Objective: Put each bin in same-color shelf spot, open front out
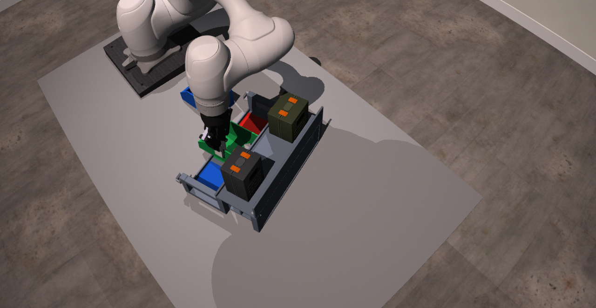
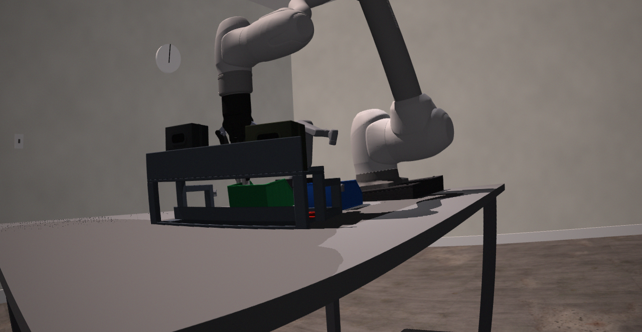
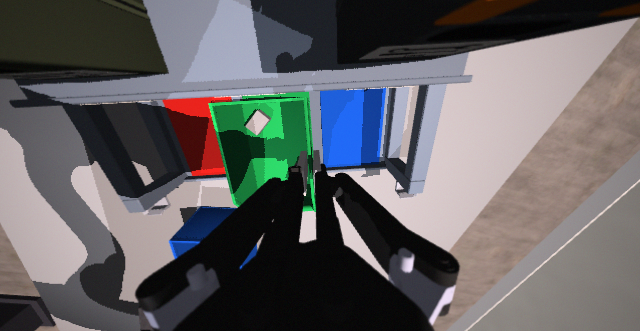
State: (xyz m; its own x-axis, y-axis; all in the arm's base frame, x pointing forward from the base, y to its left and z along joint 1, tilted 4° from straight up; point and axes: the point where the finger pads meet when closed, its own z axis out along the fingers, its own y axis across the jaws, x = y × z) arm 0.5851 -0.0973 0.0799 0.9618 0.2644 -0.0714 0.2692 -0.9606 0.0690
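My gripper is now 4 cm to the right of the green bin, 4 cm above it and 2 cm past it. From my hand the other things lie so: olive case: 19 cm to the left, 10 cm ahead, 6 cm above; black case: 16 cm ahead, 7 cm above, 3 cm to the right; blue bin: 24 cm behind, 12 cm to the left, 5 cm below.
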